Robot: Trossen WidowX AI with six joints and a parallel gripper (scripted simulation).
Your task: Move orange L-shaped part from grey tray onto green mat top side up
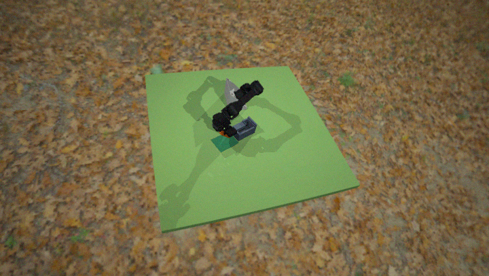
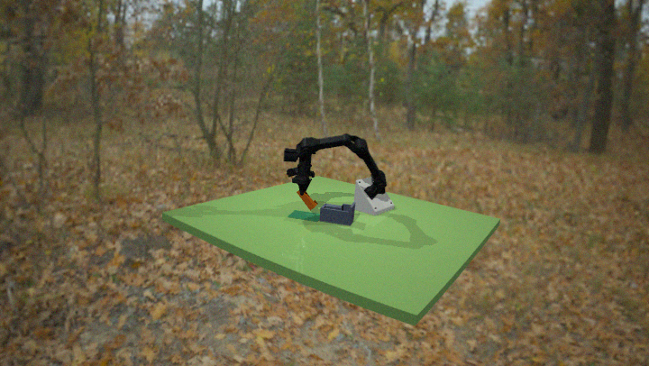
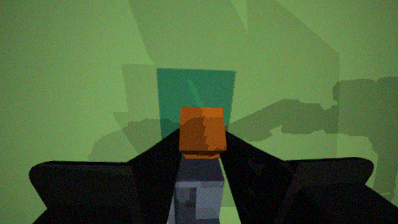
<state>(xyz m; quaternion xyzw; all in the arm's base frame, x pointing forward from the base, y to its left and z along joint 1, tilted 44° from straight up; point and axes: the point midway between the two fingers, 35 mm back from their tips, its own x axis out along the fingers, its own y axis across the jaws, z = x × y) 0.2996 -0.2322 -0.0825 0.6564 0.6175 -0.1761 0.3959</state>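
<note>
The small dark green mat is 12 cm below my gripper tip, 2 cm to the left of it and 1 cm behind it. The rest, counted from my gripper tip: orange L-shaped part (3 cm to the left, 3 cm below, 2 cm behind).
</note>
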